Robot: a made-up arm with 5 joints. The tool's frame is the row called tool.
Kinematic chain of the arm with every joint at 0, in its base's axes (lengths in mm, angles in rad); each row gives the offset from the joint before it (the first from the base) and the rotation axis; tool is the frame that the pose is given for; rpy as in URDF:
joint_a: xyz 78 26 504 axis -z
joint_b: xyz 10 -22 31 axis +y
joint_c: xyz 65 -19 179 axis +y
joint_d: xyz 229 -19 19 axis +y
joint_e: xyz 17 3 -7 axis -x
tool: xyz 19 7 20 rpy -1.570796 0 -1.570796
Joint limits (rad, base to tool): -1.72..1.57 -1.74..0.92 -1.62..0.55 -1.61..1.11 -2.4..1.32
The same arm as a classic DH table. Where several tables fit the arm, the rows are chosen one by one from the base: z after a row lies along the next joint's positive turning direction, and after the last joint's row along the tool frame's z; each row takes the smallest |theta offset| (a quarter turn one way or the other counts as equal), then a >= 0, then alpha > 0; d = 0 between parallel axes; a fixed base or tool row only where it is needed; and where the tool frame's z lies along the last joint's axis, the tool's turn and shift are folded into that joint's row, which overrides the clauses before.
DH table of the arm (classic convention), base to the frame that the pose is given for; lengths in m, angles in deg. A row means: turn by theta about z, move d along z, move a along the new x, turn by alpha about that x. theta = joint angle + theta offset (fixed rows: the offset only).
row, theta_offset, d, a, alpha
base (fixed), 18.43, 0, 0.0822, 180
joint_a, 18.43, -0.535, 0.01, 90
joint_b, -70.04, 0, 0.1904, 0
joint_c, 65.3, 0, 0.2298, 0
joint_d, -85.26, -0.057, -0.007, 90
joint_e, 19.29, 0, 0.0212, 180
tool (fixed), 109.29, 0.036, 0, 0
Joint limits (deg, base to tool): -98.55..89.95 -99.69..52.71 -92.82..31.51 -92.25..63.6 -137.51..75.63

